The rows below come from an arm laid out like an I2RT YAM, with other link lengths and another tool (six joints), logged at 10 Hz.
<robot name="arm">
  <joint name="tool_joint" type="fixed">
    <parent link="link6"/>
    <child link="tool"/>
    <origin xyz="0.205 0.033 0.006" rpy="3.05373 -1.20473 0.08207"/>
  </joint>
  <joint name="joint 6" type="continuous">
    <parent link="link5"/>
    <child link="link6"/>
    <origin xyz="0.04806 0 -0.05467"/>
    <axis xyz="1 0 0"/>
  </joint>
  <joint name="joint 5" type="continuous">
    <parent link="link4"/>
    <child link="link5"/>
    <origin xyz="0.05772 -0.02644 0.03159"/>
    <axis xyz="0 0 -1"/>
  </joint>
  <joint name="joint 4" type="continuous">
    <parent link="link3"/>
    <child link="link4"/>
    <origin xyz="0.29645 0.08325 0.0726"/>
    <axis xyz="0 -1 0"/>
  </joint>
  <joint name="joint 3" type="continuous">
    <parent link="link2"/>
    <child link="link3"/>
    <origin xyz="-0.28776 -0.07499 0"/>
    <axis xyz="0 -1 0"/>
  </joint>
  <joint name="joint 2" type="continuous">
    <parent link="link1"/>
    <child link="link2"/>
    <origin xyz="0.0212 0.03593 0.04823"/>
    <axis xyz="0 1 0"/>
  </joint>
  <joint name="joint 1" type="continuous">
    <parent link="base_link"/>
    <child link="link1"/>
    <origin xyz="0 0 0.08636"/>
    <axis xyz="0 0 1"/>
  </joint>
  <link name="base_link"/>
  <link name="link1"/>
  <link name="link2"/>
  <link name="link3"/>
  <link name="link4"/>
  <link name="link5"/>
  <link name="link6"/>
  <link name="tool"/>
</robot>
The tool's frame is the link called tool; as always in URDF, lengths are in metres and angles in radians. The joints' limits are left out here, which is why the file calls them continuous.
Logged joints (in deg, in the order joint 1, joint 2, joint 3, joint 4, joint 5, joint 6), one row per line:
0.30 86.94 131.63 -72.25 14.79 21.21
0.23 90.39 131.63 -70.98 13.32 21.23
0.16 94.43 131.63 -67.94 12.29 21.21
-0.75 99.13 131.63 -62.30 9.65 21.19
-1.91 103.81 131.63 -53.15 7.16 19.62
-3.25 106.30 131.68 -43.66 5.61 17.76
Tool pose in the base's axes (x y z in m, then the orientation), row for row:
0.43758 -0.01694 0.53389 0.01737 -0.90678 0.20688 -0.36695
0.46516 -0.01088 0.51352 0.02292 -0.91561 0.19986 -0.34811
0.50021 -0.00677 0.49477 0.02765 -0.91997 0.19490 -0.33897
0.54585 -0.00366 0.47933 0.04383 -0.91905 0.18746 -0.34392
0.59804 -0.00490 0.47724 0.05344 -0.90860 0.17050 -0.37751
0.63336 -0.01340 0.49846 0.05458 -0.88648 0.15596 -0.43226
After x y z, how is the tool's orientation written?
As a quaternion, w x y z.
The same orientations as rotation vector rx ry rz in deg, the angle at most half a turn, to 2 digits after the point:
-161.44 36.83 -65.33
-162.45 35.46 -61.76
-162.74 34.48 -59.96
-160.97 32.83 -60.24
-158.21 29.69 -65.73
-154.25 27.14 -75.21

